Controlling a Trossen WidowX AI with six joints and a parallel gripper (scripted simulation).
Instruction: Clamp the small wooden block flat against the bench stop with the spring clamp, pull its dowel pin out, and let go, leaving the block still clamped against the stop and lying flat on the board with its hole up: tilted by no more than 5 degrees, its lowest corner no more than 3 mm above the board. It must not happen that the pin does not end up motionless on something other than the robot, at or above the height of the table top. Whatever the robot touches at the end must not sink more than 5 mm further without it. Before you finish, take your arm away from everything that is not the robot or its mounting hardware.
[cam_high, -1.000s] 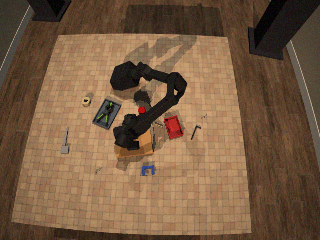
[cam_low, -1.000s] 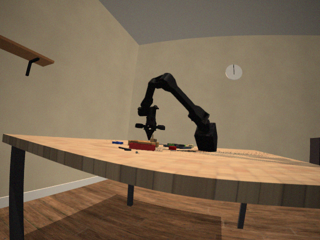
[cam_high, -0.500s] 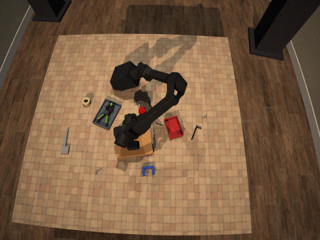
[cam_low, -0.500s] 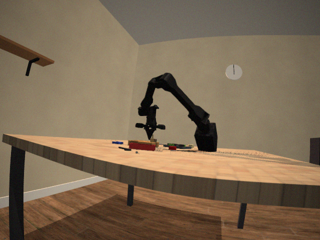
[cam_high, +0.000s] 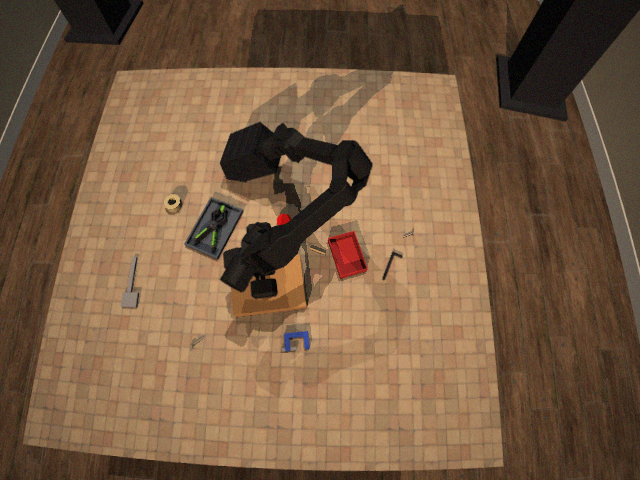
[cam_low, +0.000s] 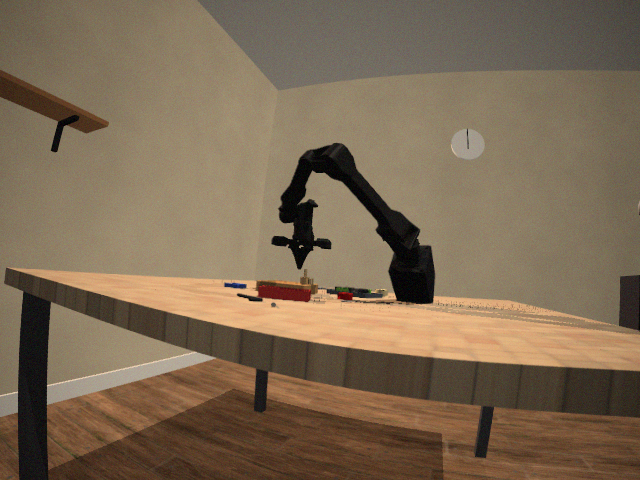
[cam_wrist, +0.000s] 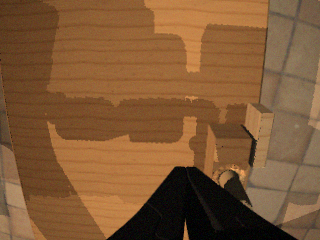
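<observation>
Now: hand 3 cm past the dowel pin, 1 cm to the right of it and 6 cm above it. Also, from my hand: small wooden block 3 cm behind, 1 cm to the left, 7 cm below; then wooden board 3 cm ahead, 10 cm below; then red knob 17 cm behind, 1 cm to the left, 10 cm below.
</observation>
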